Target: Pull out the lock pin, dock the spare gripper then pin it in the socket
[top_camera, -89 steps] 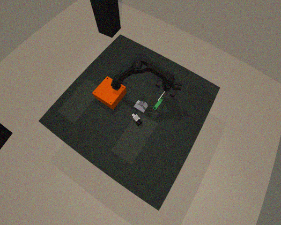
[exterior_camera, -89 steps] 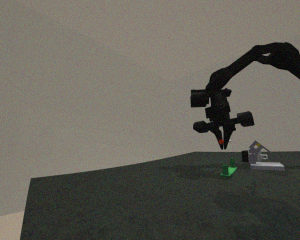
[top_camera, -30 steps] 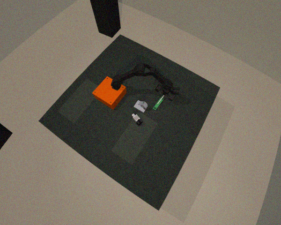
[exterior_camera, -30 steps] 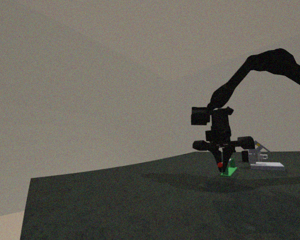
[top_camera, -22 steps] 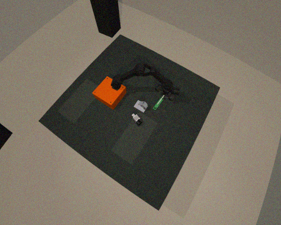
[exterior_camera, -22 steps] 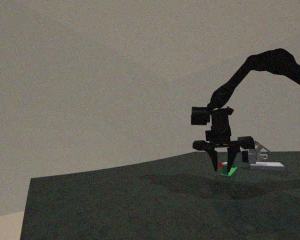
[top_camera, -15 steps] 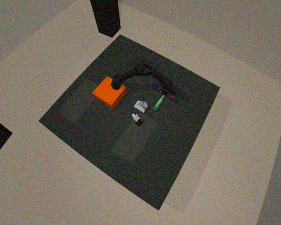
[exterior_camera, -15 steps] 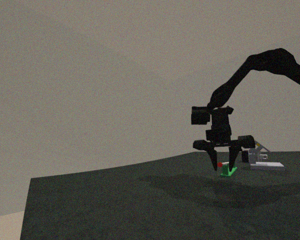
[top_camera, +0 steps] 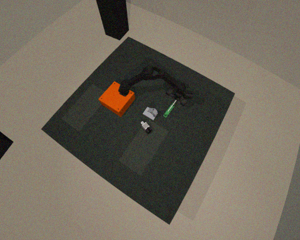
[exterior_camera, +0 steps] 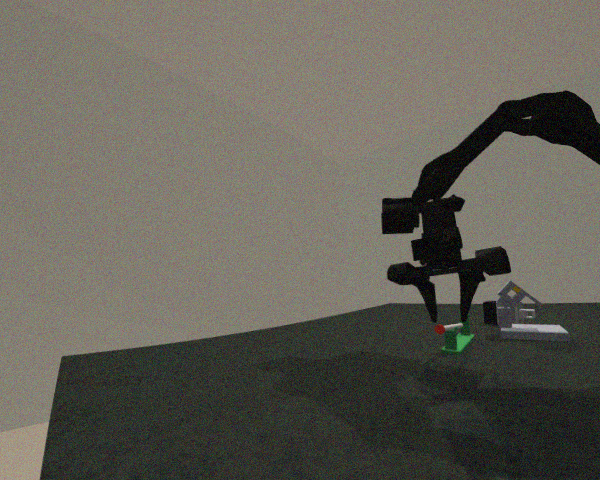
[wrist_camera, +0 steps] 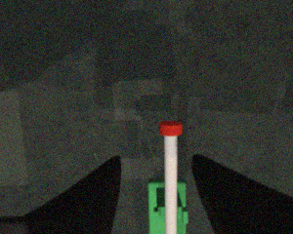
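Right now the green stand is 100 mm to the right of my gripper tip, 30 mm below it and 10 mm behind it. The rest, counted from my gripper tip: grey mount 210 mm to the right, 120 mm behind; spare gripper 340 mm to the right, 110 mm behind, 30 mm below.
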